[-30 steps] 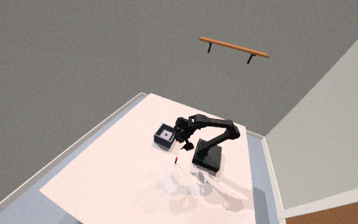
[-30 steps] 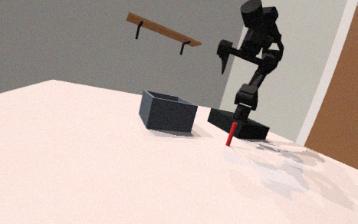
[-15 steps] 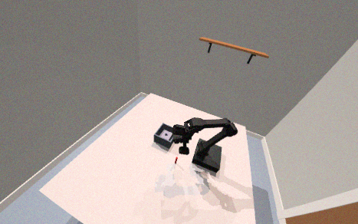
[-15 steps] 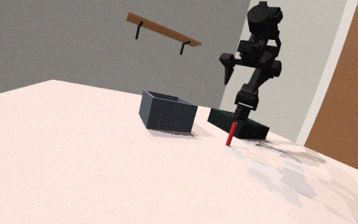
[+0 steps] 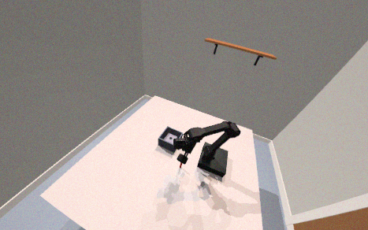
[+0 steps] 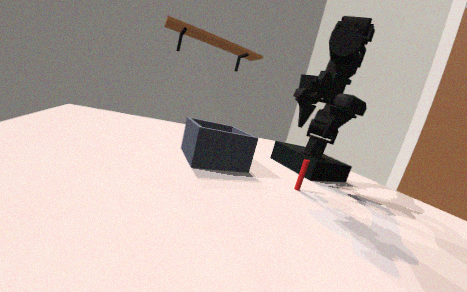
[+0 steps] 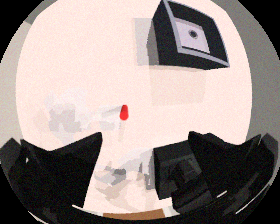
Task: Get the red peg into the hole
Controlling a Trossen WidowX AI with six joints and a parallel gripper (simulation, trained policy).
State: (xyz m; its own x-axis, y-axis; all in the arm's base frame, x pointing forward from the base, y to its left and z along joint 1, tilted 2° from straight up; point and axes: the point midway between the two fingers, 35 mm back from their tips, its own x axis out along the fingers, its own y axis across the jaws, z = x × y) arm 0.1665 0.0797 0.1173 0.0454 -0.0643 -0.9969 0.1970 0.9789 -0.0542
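Now: the red peg 10 mm ahead of my gripper tip, 20 mm to the left of it and 110 mm below it. The rest, counted from my gripper tip: dark box (160 mm ahead, 170 mm to the right, 120 mm below); plate (160 mm ahead, 170 mm to the right, 100 mm below).
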